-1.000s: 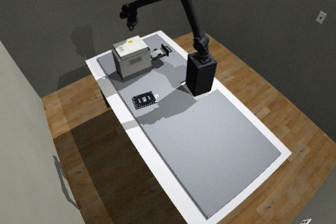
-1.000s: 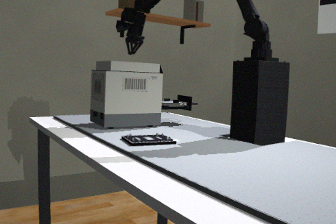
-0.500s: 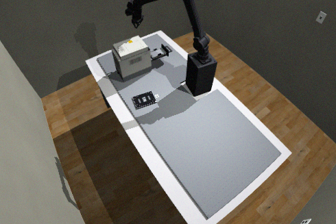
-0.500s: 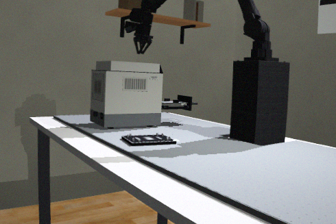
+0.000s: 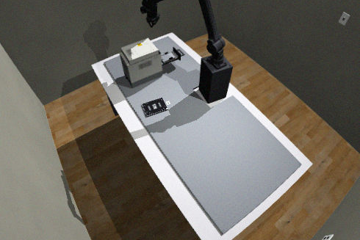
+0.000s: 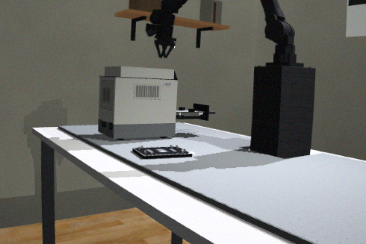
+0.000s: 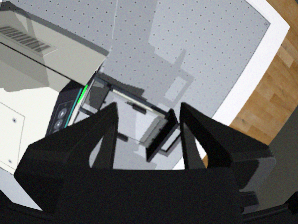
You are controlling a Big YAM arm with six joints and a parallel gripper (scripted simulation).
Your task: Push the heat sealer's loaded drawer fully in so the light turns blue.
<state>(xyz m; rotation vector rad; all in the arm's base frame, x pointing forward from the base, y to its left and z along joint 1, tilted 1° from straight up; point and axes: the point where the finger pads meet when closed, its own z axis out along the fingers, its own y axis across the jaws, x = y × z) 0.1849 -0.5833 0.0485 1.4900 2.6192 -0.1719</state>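
Now: the sealing frame 250 mm below my hand, 140 mm to the left of it and 50 mm behind it.
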